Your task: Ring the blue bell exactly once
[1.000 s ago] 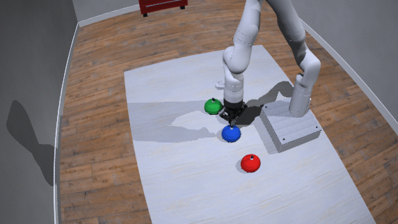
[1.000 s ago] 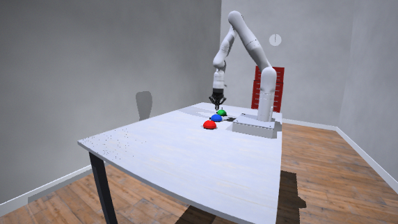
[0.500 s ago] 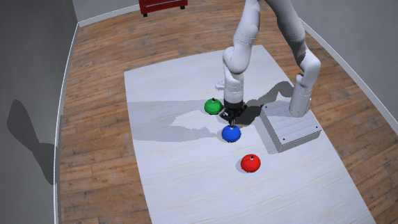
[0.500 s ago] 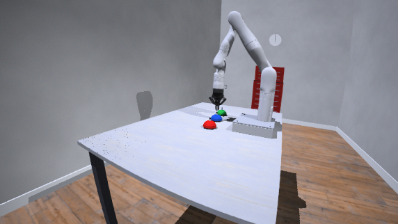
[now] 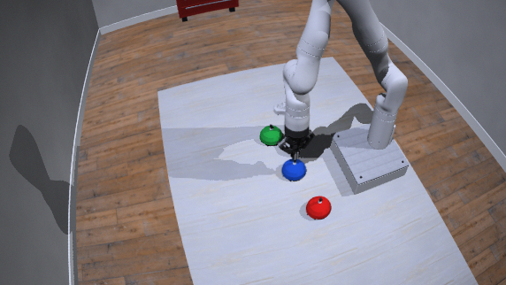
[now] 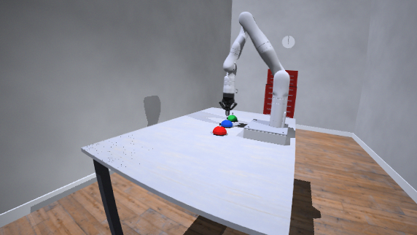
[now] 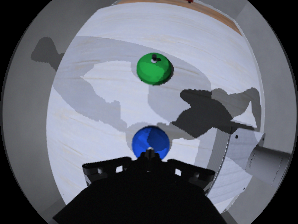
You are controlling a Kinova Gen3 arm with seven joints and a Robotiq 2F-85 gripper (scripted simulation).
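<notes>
The blue bell lies 5 cm below my hand. From my hand the other things lie so: red bell (4 cm behind, 17 cm to the left, 5 cm below); green bell (4 cm ahead, 17 cm to the right, 5 cm below).
</notes>
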